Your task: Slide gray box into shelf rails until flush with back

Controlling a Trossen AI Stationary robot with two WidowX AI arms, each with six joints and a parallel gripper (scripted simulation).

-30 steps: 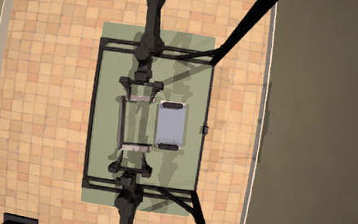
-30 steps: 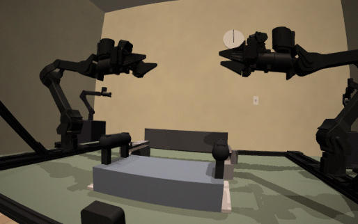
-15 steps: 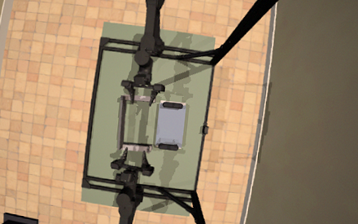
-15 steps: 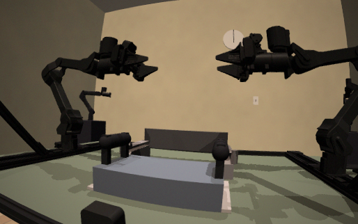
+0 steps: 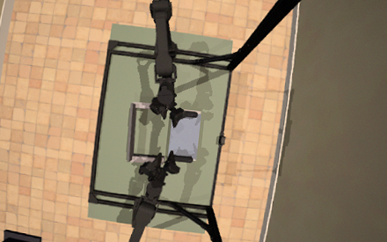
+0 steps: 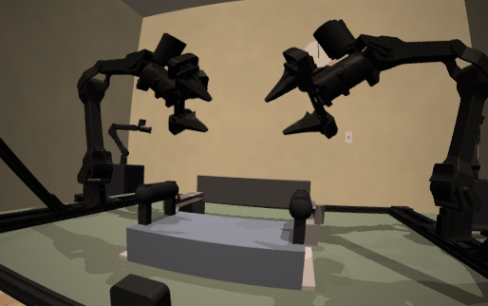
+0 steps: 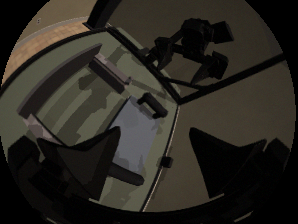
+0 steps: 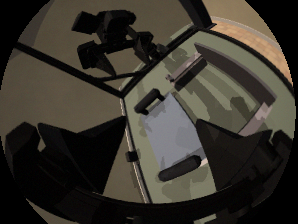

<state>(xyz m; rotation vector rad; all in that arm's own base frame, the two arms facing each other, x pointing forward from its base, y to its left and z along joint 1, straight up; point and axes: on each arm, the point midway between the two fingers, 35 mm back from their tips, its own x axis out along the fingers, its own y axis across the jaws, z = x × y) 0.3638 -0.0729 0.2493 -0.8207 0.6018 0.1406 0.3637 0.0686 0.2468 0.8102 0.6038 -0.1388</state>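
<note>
Now: the box 80 mm behind my left hand, 90 mm to the right of it and 220 mm below it.
My right gripper is now 8 cm past the box, 9 cm to the right of it and 21 cm above it.
</note>
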